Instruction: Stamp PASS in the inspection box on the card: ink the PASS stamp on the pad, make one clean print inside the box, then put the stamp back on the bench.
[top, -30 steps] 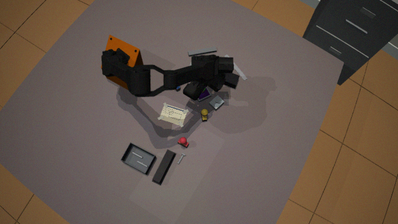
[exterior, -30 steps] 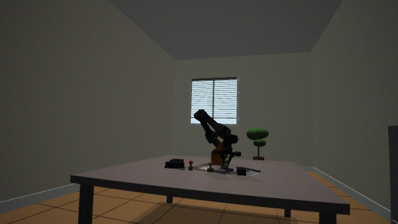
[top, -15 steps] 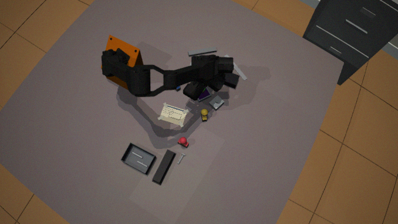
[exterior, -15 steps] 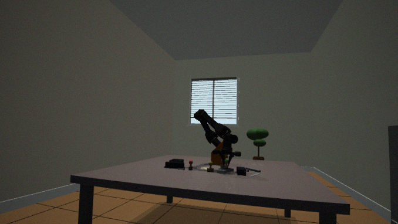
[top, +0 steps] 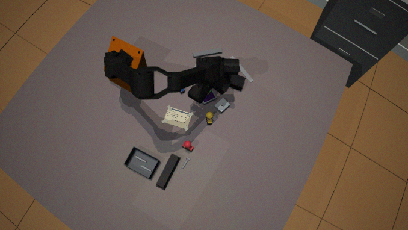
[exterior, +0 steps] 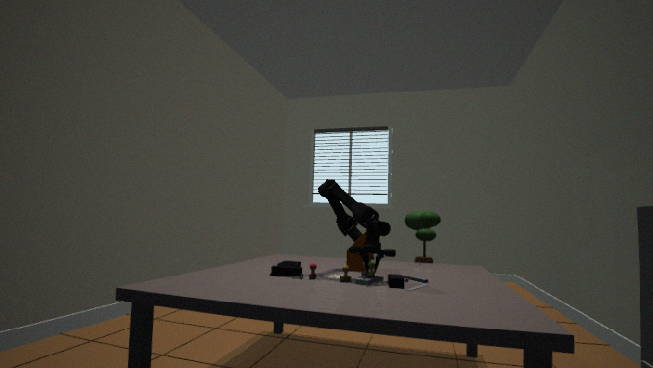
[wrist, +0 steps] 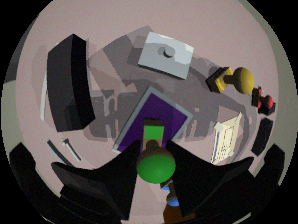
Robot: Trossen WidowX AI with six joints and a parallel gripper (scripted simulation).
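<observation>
Right now the green-knobbed stamp is right at my gripper tip. From my gripper tip the other things lie so: purple ink pad: 3 cm below; blue stamp: 9 cm behind, 5 cm to the right, 1 cm below; small white block: 9 cm ahead, 2 cm below.
</observation>
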